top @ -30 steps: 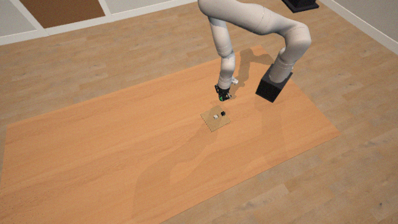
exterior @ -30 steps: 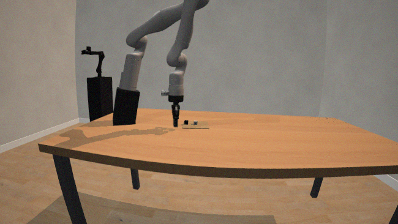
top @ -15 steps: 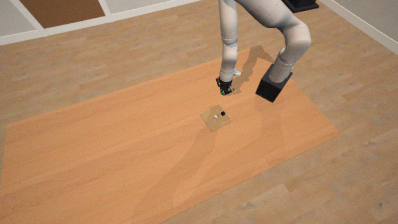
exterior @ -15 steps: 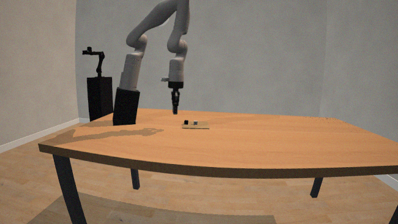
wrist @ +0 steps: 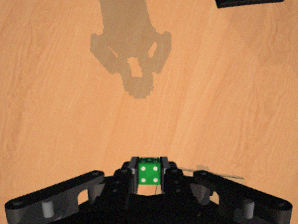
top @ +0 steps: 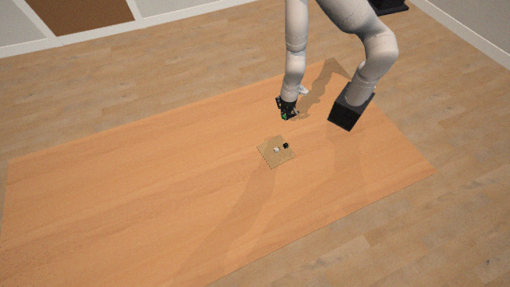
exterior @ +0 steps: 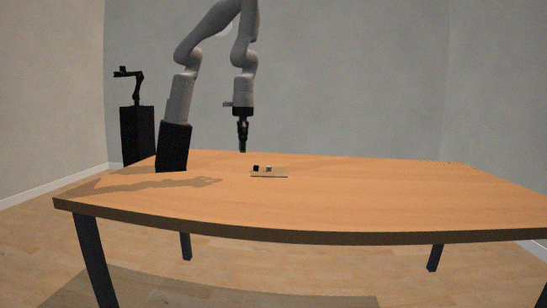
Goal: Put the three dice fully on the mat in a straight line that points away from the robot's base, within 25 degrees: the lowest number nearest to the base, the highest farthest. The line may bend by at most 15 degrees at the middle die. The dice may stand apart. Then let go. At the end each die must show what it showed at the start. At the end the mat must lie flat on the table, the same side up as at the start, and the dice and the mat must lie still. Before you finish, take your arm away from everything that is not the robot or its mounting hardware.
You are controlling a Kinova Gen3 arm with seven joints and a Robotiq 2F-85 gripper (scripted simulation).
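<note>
My hand is 110 mm to the right of the white die, 110 mm above it and 70 mm short of it. Round my hand: black die 110 mm below, 100 mm to the left, 20 mm ahead; then tan mat 120 mm below, 110 mm to the left, 70 mm ahead; then green die 10 mm below.
</note>
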